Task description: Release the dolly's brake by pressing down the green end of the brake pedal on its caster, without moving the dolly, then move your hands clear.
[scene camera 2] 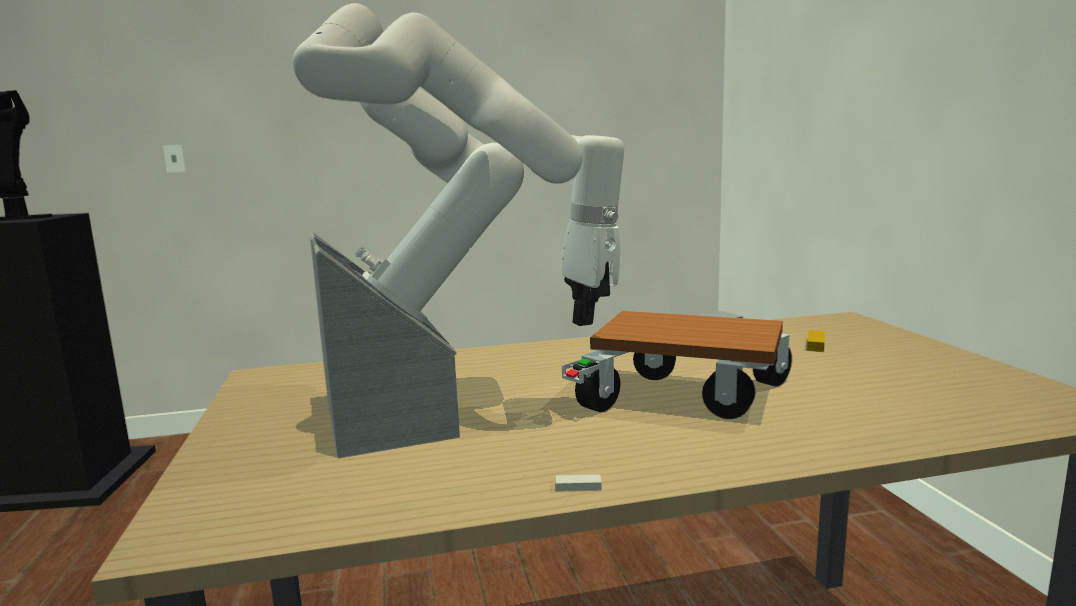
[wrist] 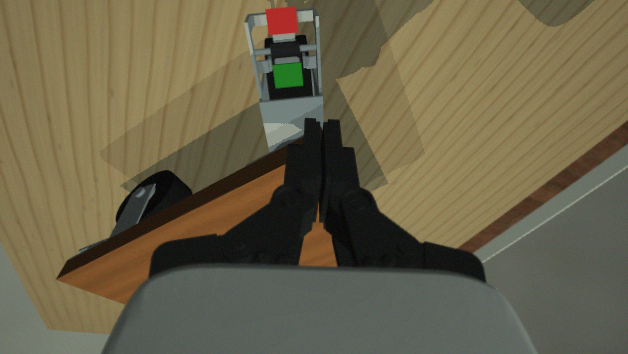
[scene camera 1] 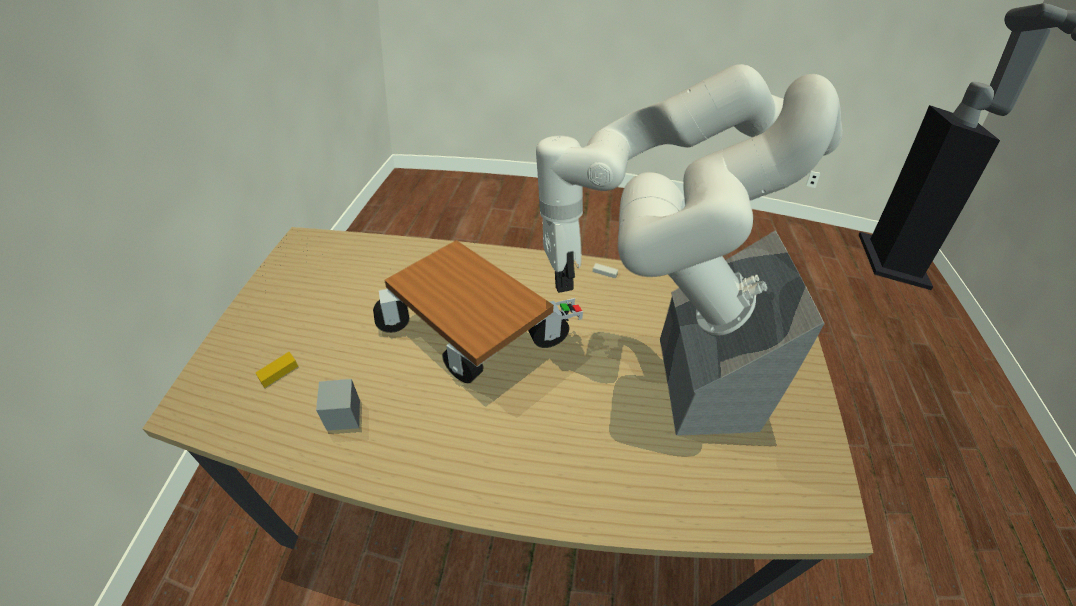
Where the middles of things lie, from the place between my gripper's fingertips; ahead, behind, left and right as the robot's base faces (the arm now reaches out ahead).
Labels:
Right now the dolly (scene camera 2: 656, 339) is 18 cm ahead of my hand, 9 cm below it and 3 cm to the left of it. From my hand the other things lie so: yellow block (scene camera 1: 286, 363) 56 cm ahead, 29 cm to the left, 14 cm below; then grey cube (scene camera 1: 338, 405) 36 cm ahead, 33 cm to the left, 12 cm below; then white bar (scene camera 2: 563, 482) 27 cm to the right, 15 cm below, 5 cm behind.

